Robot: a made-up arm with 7 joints.
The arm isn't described. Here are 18 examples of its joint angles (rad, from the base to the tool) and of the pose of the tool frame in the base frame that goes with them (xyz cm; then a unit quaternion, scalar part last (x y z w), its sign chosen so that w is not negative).
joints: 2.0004 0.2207 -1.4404 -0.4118 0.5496 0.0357 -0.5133
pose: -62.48 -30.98 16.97 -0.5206 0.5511 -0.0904 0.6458
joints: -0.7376 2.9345 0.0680 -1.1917 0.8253 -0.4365 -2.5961
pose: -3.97 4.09 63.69 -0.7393 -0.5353 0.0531 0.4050
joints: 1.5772 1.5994 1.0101 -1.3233 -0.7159 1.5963 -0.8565
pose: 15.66 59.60 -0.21 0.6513 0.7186 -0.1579 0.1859
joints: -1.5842 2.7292 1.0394 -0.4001 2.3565 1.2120 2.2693
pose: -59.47 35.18 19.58 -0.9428 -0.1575 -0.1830 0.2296
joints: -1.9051 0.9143 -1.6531 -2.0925 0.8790 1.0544 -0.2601
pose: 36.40 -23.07 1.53 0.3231 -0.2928 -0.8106 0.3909
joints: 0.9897 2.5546 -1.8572 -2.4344 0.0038 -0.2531 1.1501
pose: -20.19 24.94 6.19 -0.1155 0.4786 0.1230 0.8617
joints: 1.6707 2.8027 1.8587 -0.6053 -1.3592 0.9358 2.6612
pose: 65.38 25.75 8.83 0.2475 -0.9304 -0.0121 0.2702
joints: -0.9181 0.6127 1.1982 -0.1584 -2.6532 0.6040 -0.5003
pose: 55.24 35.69 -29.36 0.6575 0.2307 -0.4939 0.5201
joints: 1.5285 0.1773 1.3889 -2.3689 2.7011 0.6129 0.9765
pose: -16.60 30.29 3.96 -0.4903 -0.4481 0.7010 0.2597
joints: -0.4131 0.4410 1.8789 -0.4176 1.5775 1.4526 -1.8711
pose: 23.45 41.34 -53.77 -0.1268 -0.8306 0.2167 0.4971
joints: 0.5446 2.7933 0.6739 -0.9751 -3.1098 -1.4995 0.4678
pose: 51.40 8.77 42.33 0.3379 0.8916 -0.2627 0.1478
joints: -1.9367 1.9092 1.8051 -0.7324 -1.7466 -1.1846 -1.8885
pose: -20.15 66.22 9.22 0.8635 0.3754 0.2730 0.1973
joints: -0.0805 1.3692 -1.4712 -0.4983 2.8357 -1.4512 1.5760
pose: 5.86 64.22 -30.72 -0.0834 -0.9149 0.3891 0.0675
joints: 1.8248 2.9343 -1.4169 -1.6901 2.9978 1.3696 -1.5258
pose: 6.33 52.38 10.41 -0.1037 0.7602 0.2660 0.5836
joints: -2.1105 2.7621 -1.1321 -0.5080 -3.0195 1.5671 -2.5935
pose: -38.88 59.54 6.33 0.6732 -0.6955 -0.2002 0.1516
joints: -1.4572 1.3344 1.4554 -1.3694 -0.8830 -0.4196 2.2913
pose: -6.11 54.79 25.50 0.2360 0.8710 -0.0212 0.4303
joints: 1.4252 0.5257 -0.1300 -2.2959 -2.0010 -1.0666 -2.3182
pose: -9.16 10.39 -34.35 -0.2538 0.2249 0.5866 0.7354
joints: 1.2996 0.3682 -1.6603 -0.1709 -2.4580 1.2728 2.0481
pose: -69.41 2.30 -19.13 -0.2607 -0.1651 -0.5496 0.7763
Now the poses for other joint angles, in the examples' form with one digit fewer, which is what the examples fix.
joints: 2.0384 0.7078 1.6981 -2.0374 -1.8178 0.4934 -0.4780
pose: -4.3 38.6 22.2 -0.500 -0.639 0.510 0.286
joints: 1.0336 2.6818 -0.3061 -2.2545 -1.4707 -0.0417 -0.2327
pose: 19.5 26.5 -19.7 0.094 0.005 0.908 0.409
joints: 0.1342 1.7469 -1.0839 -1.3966 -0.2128 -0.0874 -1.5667
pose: 12.6 51.7 -28.3 -0.153 -0.149 0.972 0.097
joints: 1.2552 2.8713 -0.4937 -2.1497 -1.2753 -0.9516 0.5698
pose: 14.7 33.6 -19.3 -0.567 0.370 -0.731 0.079
